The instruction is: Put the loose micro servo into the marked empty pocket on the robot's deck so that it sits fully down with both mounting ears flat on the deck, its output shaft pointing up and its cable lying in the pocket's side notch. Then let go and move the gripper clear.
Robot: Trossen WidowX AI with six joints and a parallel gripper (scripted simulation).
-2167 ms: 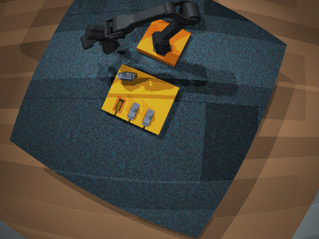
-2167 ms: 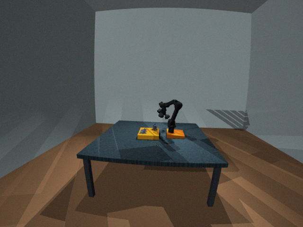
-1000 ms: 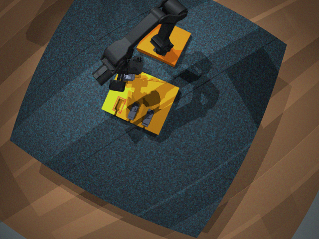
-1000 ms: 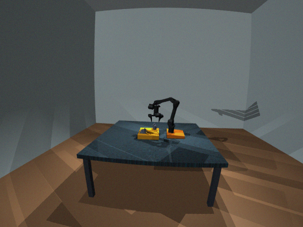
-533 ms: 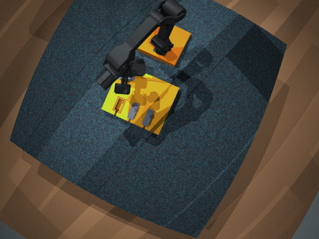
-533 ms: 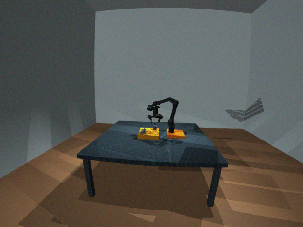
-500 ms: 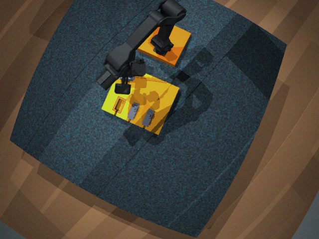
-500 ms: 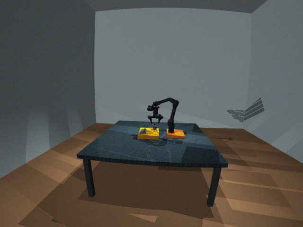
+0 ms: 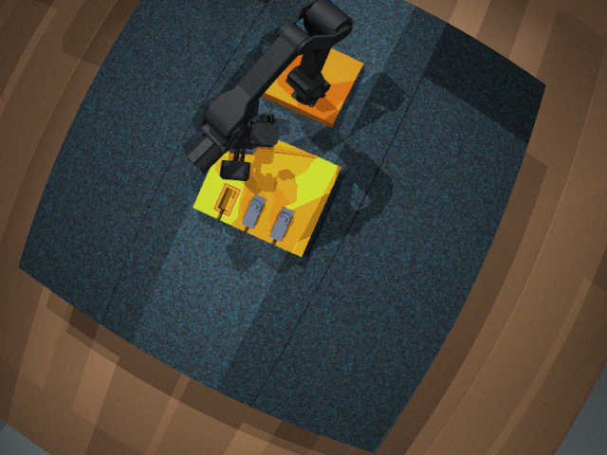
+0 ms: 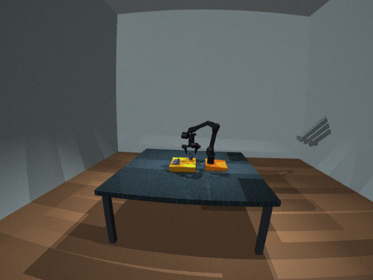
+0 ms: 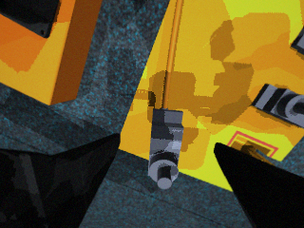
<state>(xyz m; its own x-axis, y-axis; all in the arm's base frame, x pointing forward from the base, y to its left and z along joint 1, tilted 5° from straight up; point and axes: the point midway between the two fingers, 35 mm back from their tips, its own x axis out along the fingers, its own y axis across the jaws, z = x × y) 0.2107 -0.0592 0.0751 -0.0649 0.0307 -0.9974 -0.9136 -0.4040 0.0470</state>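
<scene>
The robot deck is 8 cm to the left of my gripper tip, 8 cm below it and 2 cm ahead of it.
</scene>
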